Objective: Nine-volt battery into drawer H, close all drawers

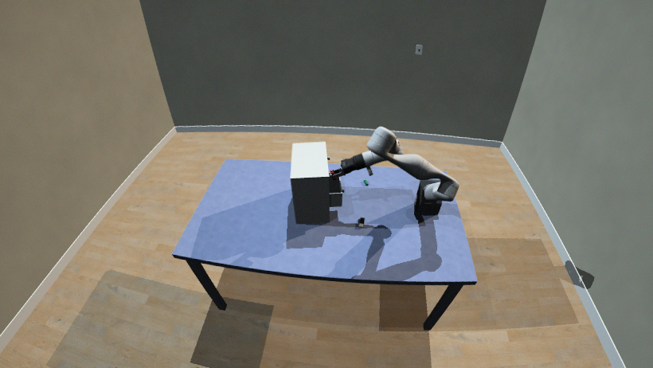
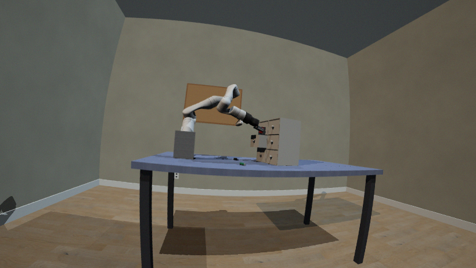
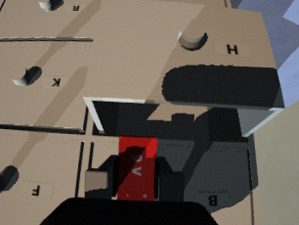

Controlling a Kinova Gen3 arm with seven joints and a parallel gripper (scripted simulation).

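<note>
Now: the nine-volt battery 1 cm ahead of my hand.
</note>
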